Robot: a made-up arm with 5 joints.
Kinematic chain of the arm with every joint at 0, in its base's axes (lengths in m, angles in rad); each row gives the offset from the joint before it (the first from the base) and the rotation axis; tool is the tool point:
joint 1: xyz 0 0 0.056 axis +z
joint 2: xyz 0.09 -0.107 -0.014 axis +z
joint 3: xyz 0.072 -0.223 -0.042 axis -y
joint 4: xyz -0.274 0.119 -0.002 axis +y
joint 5: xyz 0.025 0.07 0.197 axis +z
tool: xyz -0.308 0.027 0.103
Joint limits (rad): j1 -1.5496..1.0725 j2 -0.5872..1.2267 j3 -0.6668..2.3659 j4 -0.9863..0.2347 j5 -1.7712..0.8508
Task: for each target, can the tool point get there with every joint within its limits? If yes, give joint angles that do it. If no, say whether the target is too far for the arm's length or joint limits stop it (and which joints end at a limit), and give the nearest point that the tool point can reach.
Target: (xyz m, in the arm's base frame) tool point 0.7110 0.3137 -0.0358
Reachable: no: joint limits stop it (at a limit: joint 1, joint 2, joint 4) | nearest point 0.3769 0.2173 -0.0249 | short by 0.348 m
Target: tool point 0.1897 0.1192 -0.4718
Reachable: yes | joints -1.0371 -0.4093 1.3128 -0.8299 -1.2305
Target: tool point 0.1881 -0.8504 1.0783
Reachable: no: too far | nearest point 0.1077 -0.4870 0.5112 | short by 0.678 m
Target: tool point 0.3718 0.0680 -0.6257
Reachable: yes | joints 0.3361 0.8111 2.1073 -0.3788 0.5503
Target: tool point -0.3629 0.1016 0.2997
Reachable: yes | joints -0.2184 -0.0809 -0.0558 -0.1068 -0.3234
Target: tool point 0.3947 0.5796 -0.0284
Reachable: no: joint limits stop it (at a limit: joint 1, joint 2) | nearest point 0.2472 0.4071 -0.0214 | short by 0.227 m
